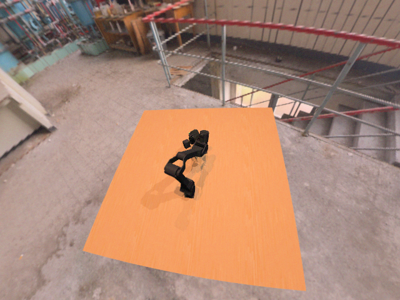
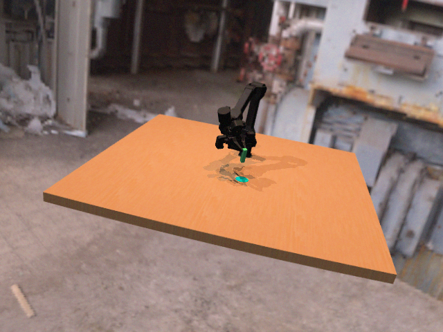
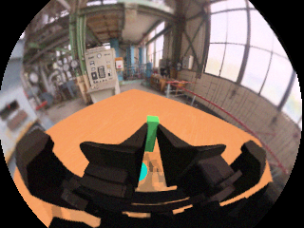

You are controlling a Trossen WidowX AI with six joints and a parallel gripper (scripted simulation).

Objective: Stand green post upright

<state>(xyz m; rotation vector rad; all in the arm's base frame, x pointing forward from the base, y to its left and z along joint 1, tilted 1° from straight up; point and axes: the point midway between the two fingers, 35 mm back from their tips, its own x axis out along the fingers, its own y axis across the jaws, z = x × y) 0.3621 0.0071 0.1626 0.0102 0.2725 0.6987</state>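
Right now the cyan circle is 16 cm below my gripper tip, 5 cm behind it and 1 cm to the left of it. The rest, counted from my gripper tip: green post: 2 cm below.
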